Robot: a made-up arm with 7 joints. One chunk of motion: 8 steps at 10 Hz.
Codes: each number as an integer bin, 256 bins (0 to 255) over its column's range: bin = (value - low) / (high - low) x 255, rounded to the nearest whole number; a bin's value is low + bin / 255 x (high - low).
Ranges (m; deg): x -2..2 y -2..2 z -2..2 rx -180..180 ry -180..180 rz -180..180
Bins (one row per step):
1: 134 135 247 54 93 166
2: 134 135 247 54 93 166
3: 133 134 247 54 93 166
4: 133 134 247 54 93 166
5: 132 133 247 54 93 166
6: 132 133 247 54 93 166
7: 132 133 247 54 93 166
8: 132 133 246 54 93 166
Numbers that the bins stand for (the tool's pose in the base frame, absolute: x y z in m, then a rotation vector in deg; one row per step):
1: 0.1020 0.1176 1.8745 -103.76 -48.71 54.35
2: 0.1020 0.1176 1.8745 -103.76 -48.71 54.35
3: 0.0863 0.1020 1.8745 -103.76 -48.71 54.35
4: 0.0863 0.1020 1.8745 -103.76 -48.71 54.35
5: 0.0706 0.0863 1.8745 -103.76 -48.71 54.35
6: 0.0706 0.0863 1.8745 -103.76 -48.71 54.35
7: 0.0706 0.0863 1.8745 -103.76 -48.71 54.35
8: 0.0706 0.0863 1.8588 -103.76 -48.71 54.35

